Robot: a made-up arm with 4 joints.
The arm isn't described. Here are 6 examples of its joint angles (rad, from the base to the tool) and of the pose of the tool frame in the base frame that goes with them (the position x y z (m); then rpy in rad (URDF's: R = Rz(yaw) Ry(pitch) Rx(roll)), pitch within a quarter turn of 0, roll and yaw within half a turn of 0).
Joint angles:
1: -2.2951 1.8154 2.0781 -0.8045
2: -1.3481 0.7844 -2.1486 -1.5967
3: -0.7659 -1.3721 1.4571 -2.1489
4: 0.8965 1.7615 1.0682 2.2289
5: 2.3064 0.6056 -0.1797 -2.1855
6: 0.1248 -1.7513 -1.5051 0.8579
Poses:
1: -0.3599 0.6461 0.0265 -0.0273 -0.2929 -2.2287
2: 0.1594 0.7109 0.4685 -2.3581 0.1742 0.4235
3: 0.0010 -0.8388 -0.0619 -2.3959 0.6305 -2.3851
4: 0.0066 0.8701 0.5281 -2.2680 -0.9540 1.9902
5: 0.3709 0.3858 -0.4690 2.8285 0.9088 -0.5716
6: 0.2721 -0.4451 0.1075 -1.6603 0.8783 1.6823
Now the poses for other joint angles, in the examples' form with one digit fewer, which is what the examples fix.
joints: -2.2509 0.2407 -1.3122 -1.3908
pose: 0.596 0.169 0.370 -2.057 0.757 -0.406
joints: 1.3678 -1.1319 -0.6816 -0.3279
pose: -0.165 -0.463 0.267 -2.133 -0.716 1.666
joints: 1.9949 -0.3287 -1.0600 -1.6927
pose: -0.043 -0.322 -0.476 2.075 0.324 -2.588
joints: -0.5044 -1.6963 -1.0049 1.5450
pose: 0.094 -0.593 -0.027 -0.083 0.501 -3.094
